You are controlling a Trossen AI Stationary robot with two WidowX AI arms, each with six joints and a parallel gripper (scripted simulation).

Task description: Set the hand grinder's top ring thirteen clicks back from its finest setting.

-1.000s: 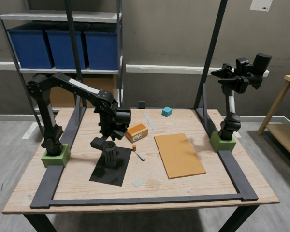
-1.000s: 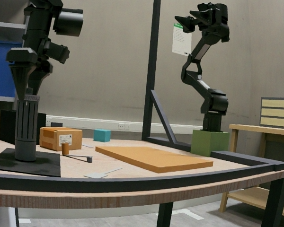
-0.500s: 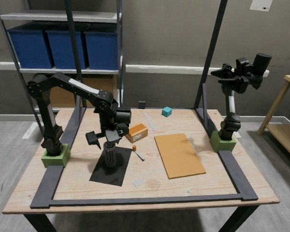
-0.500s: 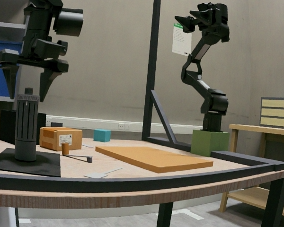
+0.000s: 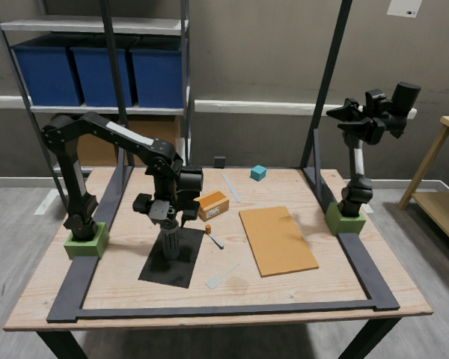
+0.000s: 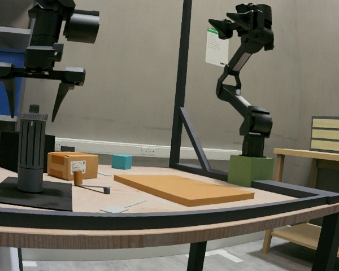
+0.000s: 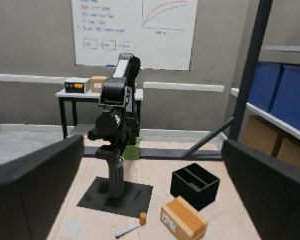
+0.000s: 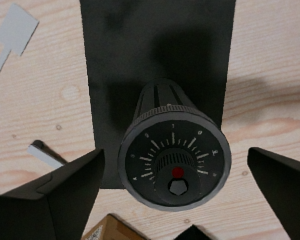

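Right now the top ring is 30 mm below my right hand. Round my right hand: dark hand grinder 60 mm below, 10 mm ahead; then crank 160 mm below, 150 mm to the left, 50 mm behind; then black mat 170 mm below, 10 mm to the left.
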